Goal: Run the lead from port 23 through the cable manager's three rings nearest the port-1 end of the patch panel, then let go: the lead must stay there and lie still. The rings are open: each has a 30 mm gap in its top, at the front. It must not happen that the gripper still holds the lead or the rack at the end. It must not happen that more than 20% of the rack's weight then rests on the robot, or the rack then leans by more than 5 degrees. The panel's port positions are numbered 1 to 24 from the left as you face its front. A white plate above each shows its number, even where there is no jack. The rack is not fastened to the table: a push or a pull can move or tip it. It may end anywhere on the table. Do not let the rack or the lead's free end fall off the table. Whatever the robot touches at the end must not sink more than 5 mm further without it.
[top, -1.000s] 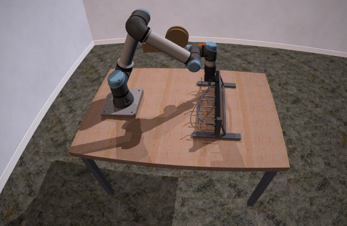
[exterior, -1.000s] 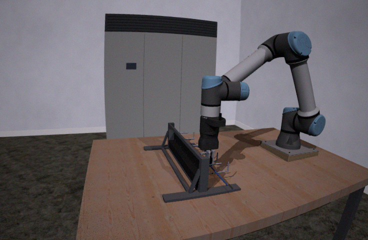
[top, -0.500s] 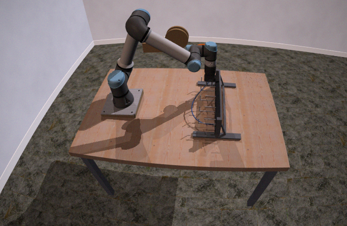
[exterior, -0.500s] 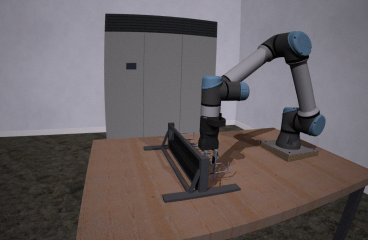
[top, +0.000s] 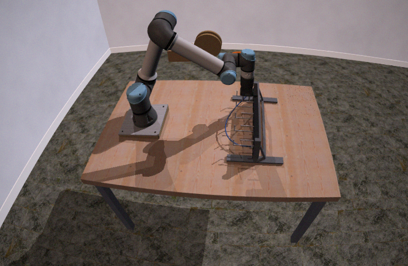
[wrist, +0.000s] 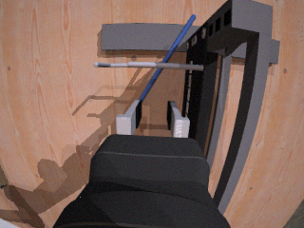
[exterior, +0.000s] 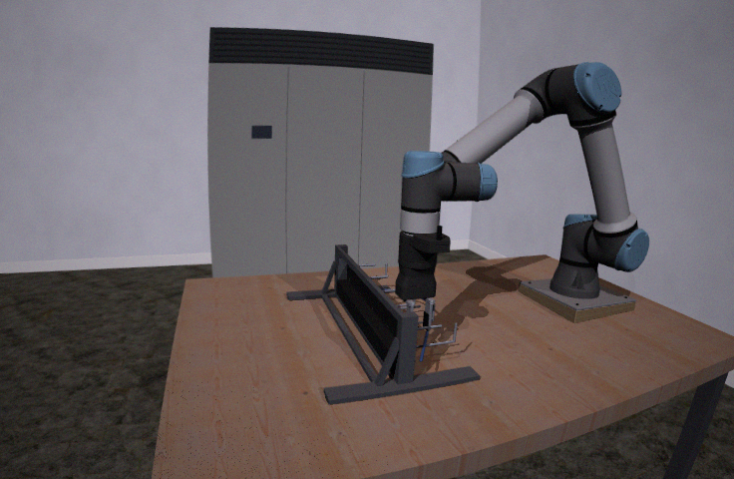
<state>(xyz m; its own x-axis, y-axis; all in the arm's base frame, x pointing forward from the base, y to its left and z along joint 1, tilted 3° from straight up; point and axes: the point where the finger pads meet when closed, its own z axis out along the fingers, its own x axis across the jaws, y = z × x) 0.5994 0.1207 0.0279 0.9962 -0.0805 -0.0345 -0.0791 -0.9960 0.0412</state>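
The dark rack is 5 cm ahead of my hand, 15 cm to the right of it and 2 cm below it.
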